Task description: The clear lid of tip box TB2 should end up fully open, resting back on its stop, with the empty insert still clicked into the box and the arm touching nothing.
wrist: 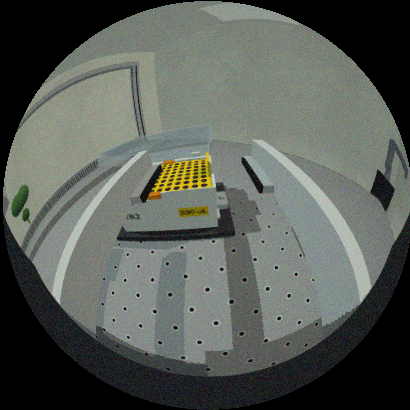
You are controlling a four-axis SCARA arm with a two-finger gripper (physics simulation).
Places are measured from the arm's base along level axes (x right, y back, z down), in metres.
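Pixels of known places: gripper, fingertip midpoint: (pixel 199 152).
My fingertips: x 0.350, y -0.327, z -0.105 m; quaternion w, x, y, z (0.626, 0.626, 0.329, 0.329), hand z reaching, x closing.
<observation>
Behind a point stands the place of what it marks.
Tip box TB2 (pixel 160 217) {x 0.318, y -0.364, z -0.042 m}, a pale box with a yellow 200 uL label, stands left of centre. The yellow insert (pixel 186 175) {x 0.364, y -0.359, z -0.070 m} with dark empty holes sits in its top, with orange tabs at its left side. The clear lid (pixel 182 140) {x 0.347, y -0.340, z -0.116 m} stands raised behind the box; whether it rests on its stop cannot be told. My gripper (pixel 199 152) {x 0.350, y -0.327, z -0.105 m} is shut as far as it goes, with nothing held; a gap shows between its black-padded fingers. The left finger overlaps the box's left edge in view; contact cannot be told. The right finger appears to the right of the box.
The box stands on a black base (pixel 175 233) {x 0.320, y -0.351, z -0.021 m} on a grey perforated deck (pixel 207 305) {x 0.274, y -0.278, z -0.013 m}. A small grey block (pixel 221 200) {x 0.387, y -0.329, z -0.029 m} is at the box's right side. A grey bracket with a black plate (pixel 382 190) is at far right. A window frame and green plants (pixel 20 201) are at left.
</observation>
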